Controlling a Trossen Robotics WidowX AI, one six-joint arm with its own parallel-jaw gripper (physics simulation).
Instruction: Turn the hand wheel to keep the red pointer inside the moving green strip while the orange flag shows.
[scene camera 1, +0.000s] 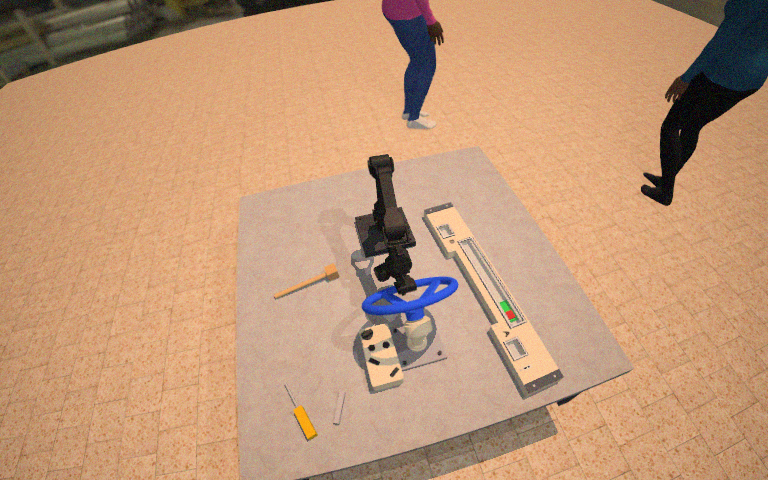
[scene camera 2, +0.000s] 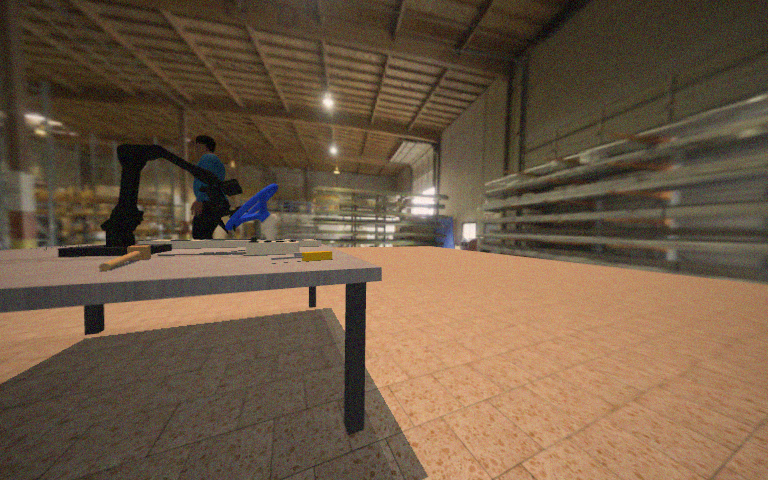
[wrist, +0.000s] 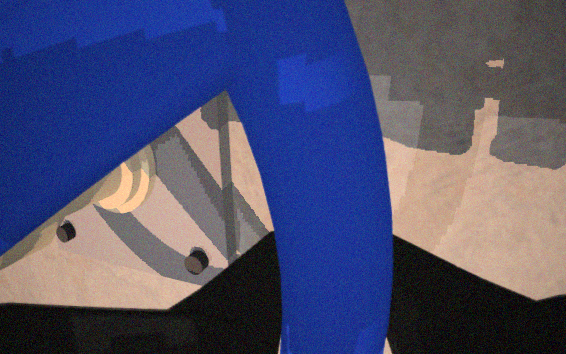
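Pixels of known places: gripper, between the fingertips: (scene camera 2: 231, 232); arm's base, origin of its link: (scene camera 2: 120, 245).
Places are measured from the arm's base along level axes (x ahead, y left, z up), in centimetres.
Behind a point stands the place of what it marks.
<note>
A blue hand wheel (scene camera 1: 430, 291) {y 0.3, x 44.8, z 14.7 cm} (scene camera 2: 253, 208) {y 5.6, x 45.2, z 18.2 cm} (wrist: 324, 197) {y -9.0, x 35.6, z 9.5 cm} stands on a cream pedestal (scene camera 1: 419, 330) {y -8.0, x 55.6, z 14.1 cm} in the middle of the grey table (scene camera 1: 287, 229) {y -40.2, x -18.0, z -2.9 cm}. My gripper (scene camera 1: 404, 285) {y -6.2, x 36.8, z 5.8 cm} is shut on the wheel's back rim. In the wrist view the rim fills the frame. A long cream gauge bar (scene camera 1: 530, 357) {y 23.9, x 72.9, z 1.1 cm} lies to the right of the wheel. In its slot the red pointer (scene camera 1: 511, 315) {y 26.2, x 57.2, z 1.1 cm} sits at the near edge of the green strip (scene camera 1: 505, 306) {y 26.1, x 53.3, z 1.1 cm}, touching it. I see no orange flag in these views.
A cream control box (scene camera 1: 382, 364) lies in front of the wheel. A wooden mallet (scene camera 1: 308, 282) {y -36.7, x 15.4, z -0.6 cm}, a yellow-handled screwdriver (scene camera 1: 303, 419) {y -49.4, x 64.7, z -0.1 cm} (scene camera 2: 316, 255) {y -50.9, x 64.7, z -1.1 cm} and a small grey bar (scene camera 1: 338, 408) {y -38.4, x 64.6, z -1.4 cm} lie on the table's left and front. A person (scene camera 1: 417, 57) (scene camera 2: 206, 190) stands beyond the table.
</note>
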